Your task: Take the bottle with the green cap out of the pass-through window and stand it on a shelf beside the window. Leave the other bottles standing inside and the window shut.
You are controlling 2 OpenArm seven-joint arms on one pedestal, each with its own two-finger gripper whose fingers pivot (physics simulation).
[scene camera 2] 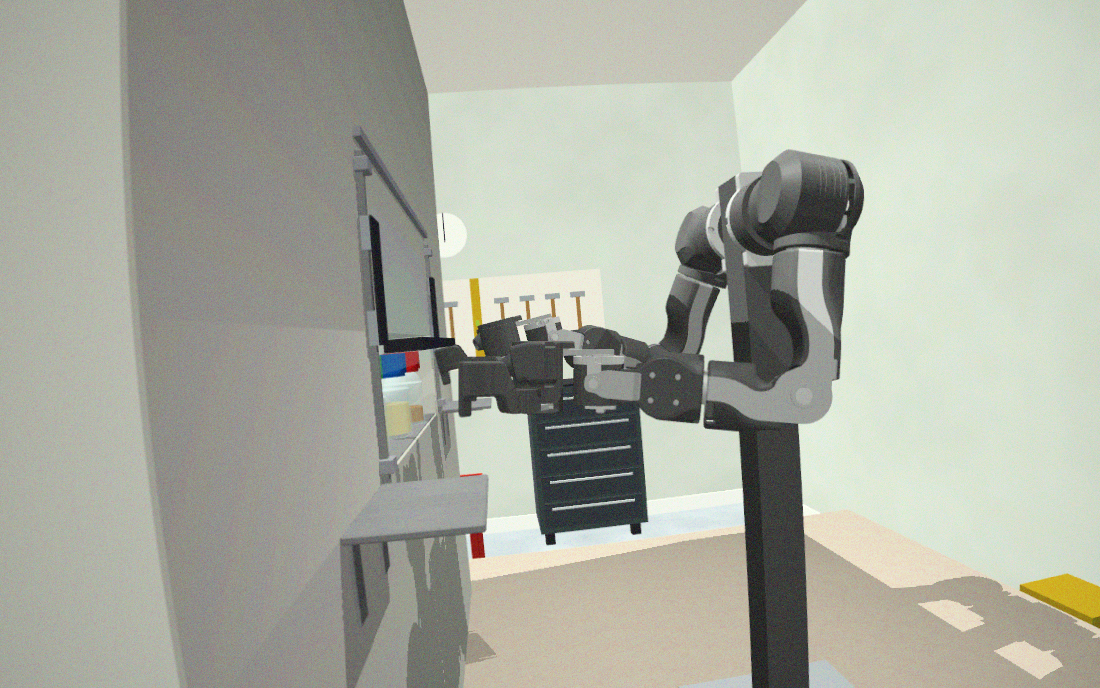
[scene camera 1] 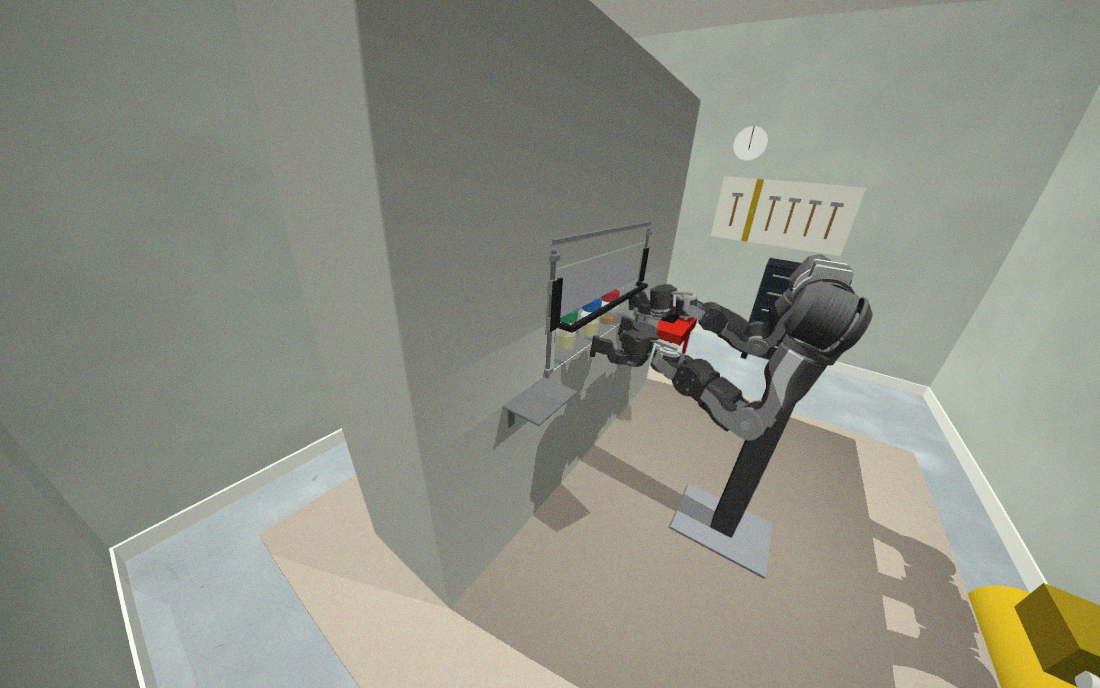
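The green-capped bottle [scene camera 1: 566, 339] stands inside the window at its near end, with a thin edge of its green cap showing in scene camera 2. The blue-capped bottle [scene camera 1: 589, 324] [scene camera 2: 396, 416] and the red-capped bottle [scene camera 1: 608, 318] [scene camera 2: 416, 412] stand farther along inside. The black-edged sash [scene camera 1: 604, 306] [scene camera 2: 413, 344] is partly raised, with an opening below it. My left gripper [scene camera 1: 606, 335] [scene camera 2: 466, 389] is open and empty in front of the opening, apart from the bottles. My right gripper [scene camera 1: 635, 298] [scene camera 2: 447, 361] is shut and empty at the sash's far end, close under its bottom bar; contact is unclear.
A grey shelf [scene camera 1: 539, 401] [scene camera 2: 421, 511] sticks out of the wall below and beside the window's near end. Another shelf [scene camera 2: 470, 404] shows past the far end. A red object [scene camera 1: 675, 328] [scene camera 2: 477, 544] and a dark drawer cabinet [scene camera 1: 770, 300] [scene camera 2: 589, 470] stand behind.
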